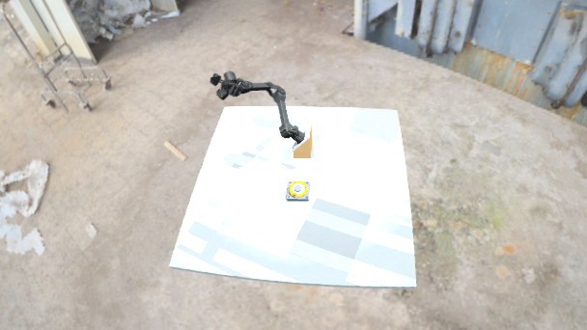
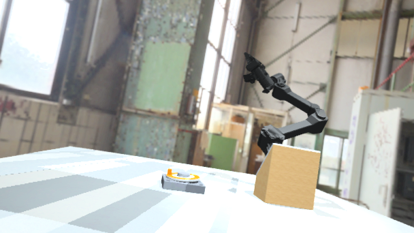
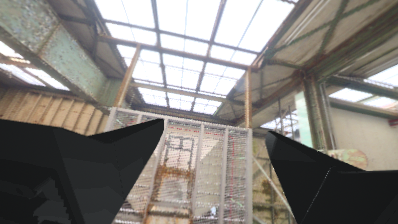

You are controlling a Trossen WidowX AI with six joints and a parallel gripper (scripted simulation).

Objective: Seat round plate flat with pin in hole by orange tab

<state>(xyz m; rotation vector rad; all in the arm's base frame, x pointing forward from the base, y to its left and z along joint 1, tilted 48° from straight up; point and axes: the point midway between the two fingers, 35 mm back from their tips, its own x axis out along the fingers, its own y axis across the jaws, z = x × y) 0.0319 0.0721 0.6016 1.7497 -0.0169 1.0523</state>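
Right now the round plate is 250 mm ahead of my gripper tip, 420 mm to the left of it and 570 mm below it. From my gripper tip the other things lie so: square grey base: 230 mm ahead, 420 mm to the left, 590 mm below.
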